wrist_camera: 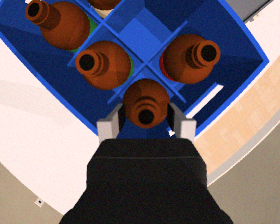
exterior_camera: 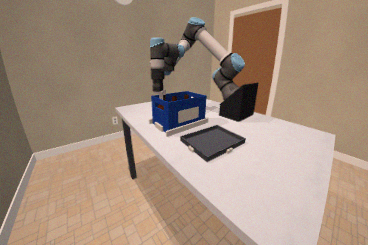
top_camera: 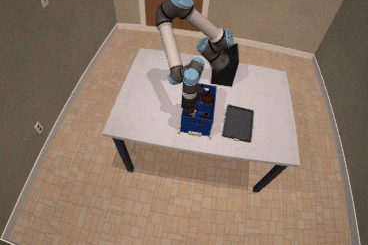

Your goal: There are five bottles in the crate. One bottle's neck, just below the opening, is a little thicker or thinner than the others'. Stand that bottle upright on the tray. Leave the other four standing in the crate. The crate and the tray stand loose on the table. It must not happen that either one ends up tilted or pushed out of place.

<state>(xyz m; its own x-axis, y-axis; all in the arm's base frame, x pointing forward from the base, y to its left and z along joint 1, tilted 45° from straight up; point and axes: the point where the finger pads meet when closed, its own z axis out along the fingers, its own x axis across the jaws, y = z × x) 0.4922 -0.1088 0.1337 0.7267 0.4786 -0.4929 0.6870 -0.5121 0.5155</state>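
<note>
Right now my hand is 7 cm above the bottle. From my hand the other things lie so: dark tray: 7 cm behind, 33 cm to the left, 15 cm below; then blue crate: 9 cm behind, 5 cm to the left, 8 cm below.
</note>
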